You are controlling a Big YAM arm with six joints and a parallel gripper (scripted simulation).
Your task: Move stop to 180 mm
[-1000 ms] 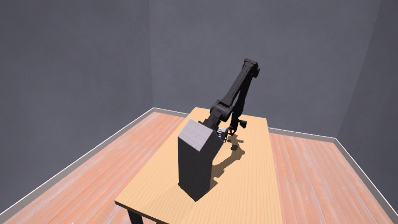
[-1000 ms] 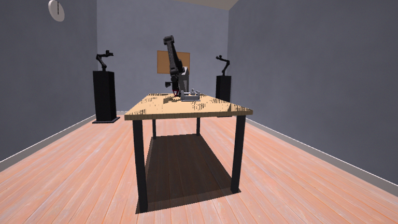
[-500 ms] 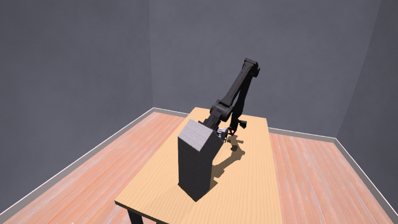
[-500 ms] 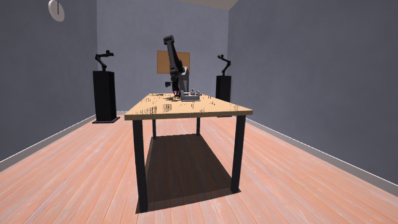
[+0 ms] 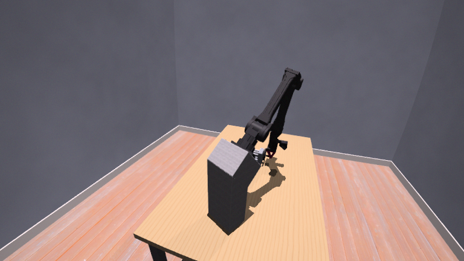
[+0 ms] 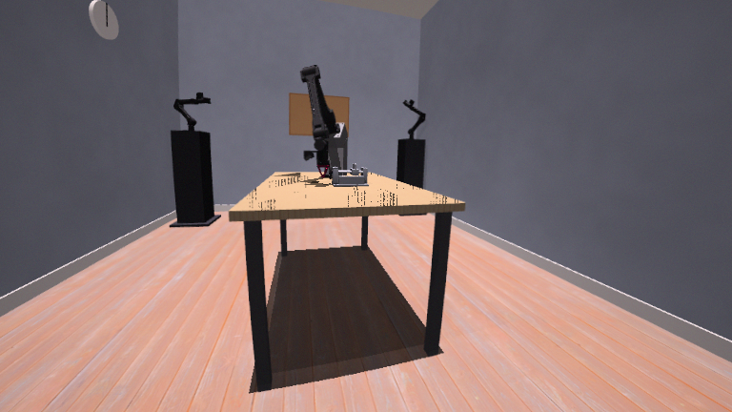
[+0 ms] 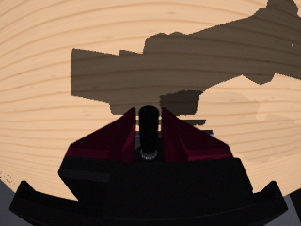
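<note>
My hand is 10 mm to the right of the black handwheel handle.
</note>
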